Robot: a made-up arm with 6 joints.
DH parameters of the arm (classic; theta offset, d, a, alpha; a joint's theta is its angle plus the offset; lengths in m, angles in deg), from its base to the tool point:
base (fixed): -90 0.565 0.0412 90
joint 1: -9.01 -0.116 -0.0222 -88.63
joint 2: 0 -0.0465 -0.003 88.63
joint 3: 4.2 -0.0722 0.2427 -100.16
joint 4: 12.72 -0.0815 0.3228 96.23
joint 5: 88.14 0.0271 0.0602 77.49
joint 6: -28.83 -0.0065 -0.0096 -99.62
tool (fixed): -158.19 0.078 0 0
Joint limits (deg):
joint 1: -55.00..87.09
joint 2: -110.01..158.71
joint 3: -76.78..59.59
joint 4: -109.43..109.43
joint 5: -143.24..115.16
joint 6: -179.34..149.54
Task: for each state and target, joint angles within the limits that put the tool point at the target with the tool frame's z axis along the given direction. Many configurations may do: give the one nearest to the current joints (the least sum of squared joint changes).
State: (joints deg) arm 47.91 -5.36 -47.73 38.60 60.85 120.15
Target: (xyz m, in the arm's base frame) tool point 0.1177 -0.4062 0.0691 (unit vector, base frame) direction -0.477 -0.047 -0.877
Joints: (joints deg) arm 34.43 -12.16 -68.89 -6.00 68.55 79.85
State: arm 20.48 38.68 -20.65 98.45 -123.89 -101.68
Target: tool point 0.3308 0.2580 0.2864 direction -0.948 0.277 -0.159
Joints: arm 14.52 57.90 -5.03 103.69 -133.49 -130.31
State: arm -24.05 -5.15 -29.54 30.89 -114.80 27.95
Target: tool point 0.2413 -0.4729 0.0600 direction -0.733 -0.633 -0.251
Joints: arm 13.55 -15.93 -46.61 27.95 -111.69 24.83
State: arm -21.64 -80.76 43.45 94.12 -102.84 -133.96
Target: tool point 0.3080 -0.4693 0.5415 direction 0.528 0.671 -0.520
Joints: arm 20.36 -42.32 23.84 83.34 -89.92 -152.60
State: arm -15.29 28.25 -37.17 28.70 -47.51 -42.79
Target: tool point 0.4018 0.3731 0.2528 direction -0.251 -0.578 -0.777
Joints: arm -55.00 41.09 -62.33 19.36 2.06 -1.41
